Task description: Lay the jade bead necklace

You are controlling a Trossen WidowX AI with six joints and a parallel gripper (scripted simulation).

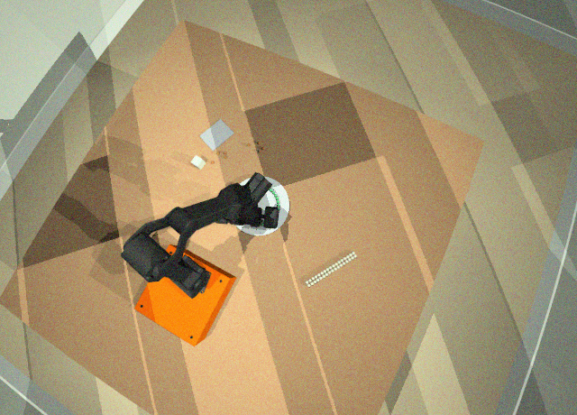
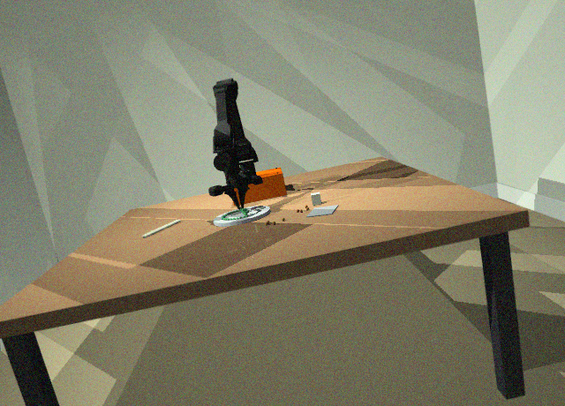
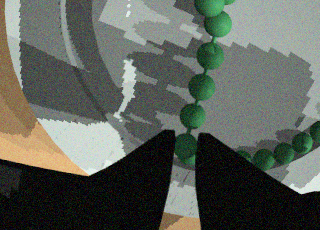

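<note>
My gripper tip is now 60 mm short of the round bead board and 10 mm above it. Round my gripper tip: grey flat plate (250 mm ahead, 240 mm to the left, 20 mm below); then small white cube (250 mm to the left, 120 mm ahead).
</note>
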